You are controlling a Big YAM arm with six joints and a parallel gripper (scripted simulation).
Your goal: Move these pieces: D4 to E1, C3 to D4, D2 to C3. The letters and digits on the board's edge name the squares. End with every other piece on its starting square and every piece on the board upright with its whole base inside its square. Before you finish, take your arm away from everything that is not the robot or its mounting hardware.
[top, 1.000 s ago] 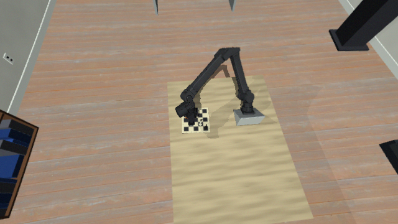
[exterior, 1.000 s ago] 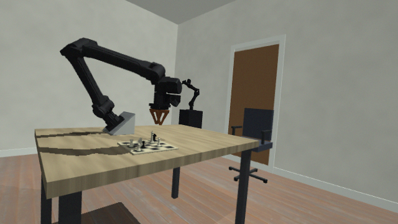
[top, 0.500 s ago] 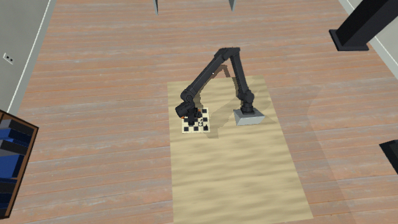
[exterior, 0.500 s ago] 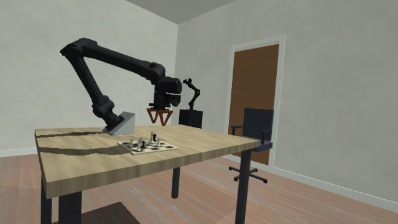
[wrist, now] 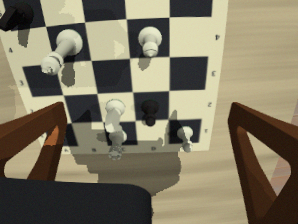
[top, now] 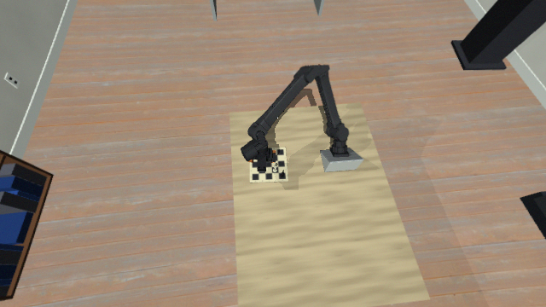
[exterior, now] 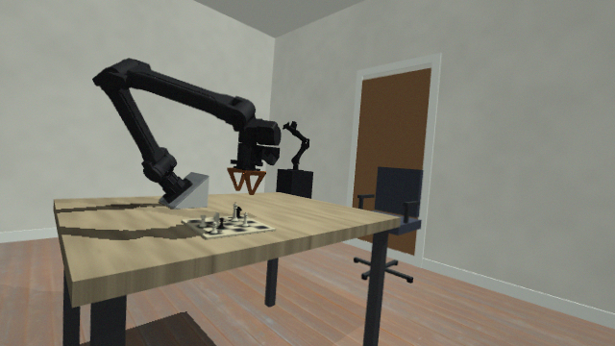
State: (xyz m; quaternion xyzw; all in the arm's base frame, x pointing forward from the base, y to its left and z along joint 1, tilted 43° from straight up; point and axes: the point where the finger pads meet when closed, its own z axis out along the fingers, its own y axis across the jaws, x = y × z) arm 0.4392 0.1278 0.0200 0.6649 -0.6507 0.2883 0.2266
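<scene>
Now: the black pawn 10 cm below my hand and 7 cm to the right of it. Round my hand: small chessboard: 12 cm below, 4 cm behind, 3 cm to the right.
</scene>
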